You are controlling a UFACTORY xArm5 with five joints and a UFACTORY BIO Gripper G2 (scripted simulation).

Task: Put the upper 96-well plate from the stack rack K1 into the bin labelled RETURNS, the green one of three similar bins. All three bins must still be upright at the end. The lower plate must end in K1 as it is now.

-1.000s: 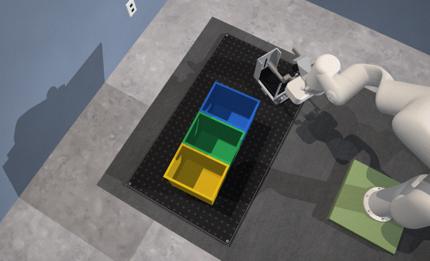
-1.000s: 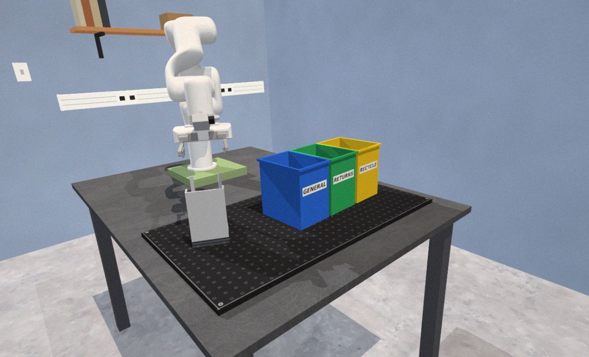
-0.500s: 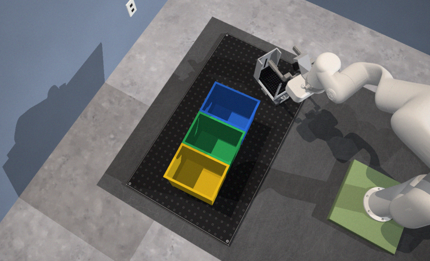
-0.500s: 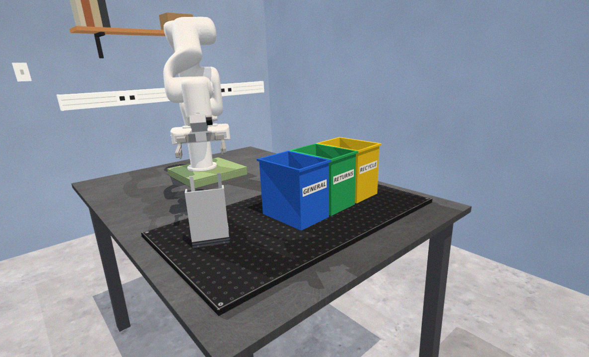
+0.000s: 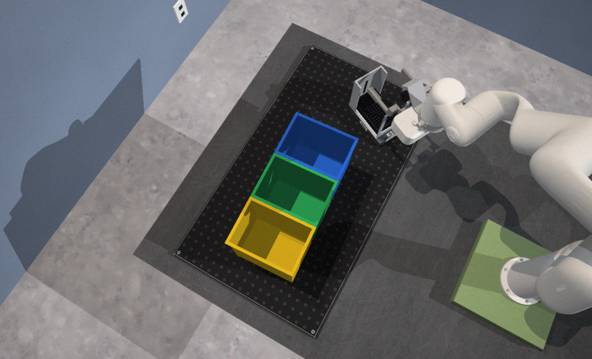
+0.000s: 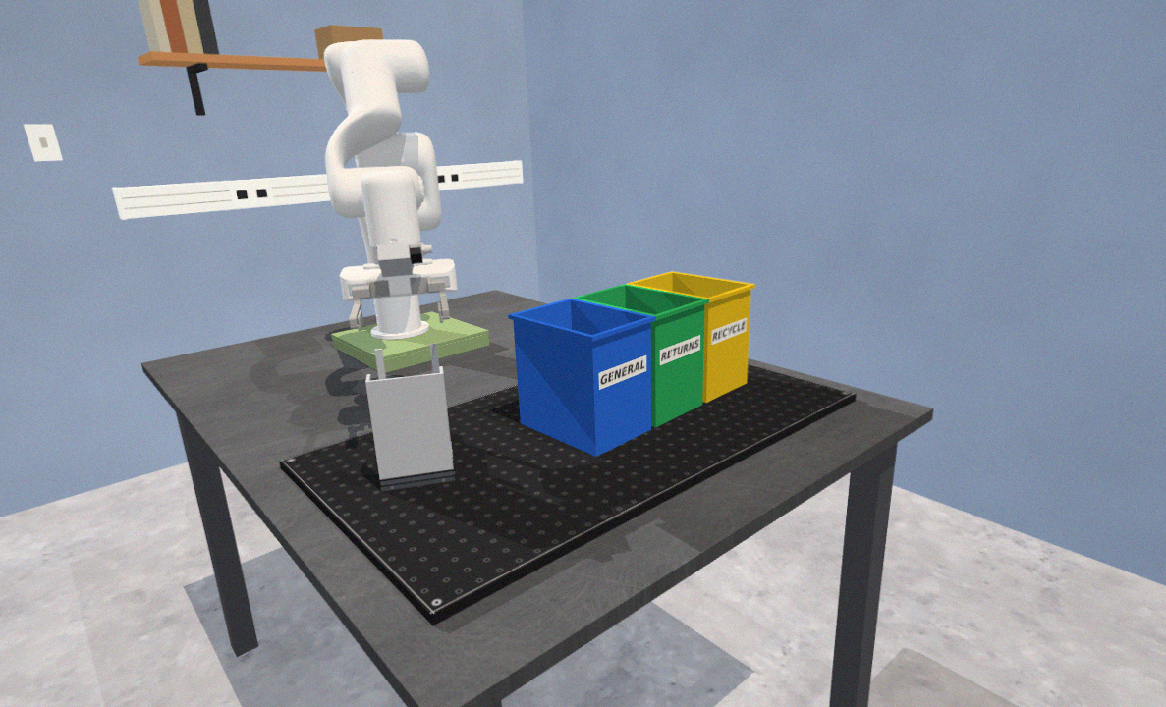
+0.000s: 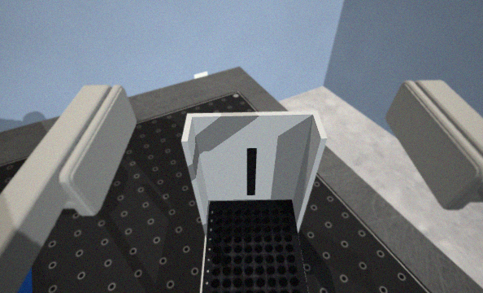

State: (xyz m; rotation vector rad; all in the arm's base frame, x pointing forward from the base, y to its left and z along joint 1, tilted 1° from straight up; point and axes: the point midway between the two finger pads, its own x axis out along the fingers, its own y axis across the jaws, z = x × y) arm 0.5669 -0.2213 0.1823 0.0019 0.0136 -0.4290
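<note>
Now: hand 20 mm short of the black 96-well plate, 10 mm to the left of it and 170 mm above it. Also, from my hand: blue general bin: 80 mm ahead, 240 mm to the left, 120 mm below; then green returns bin: 70 mm ahead, 370 mm to the left, 120 mm below; then white plate: 20 mm ahead, 10 mm to the right, 190 mm below.
</note>
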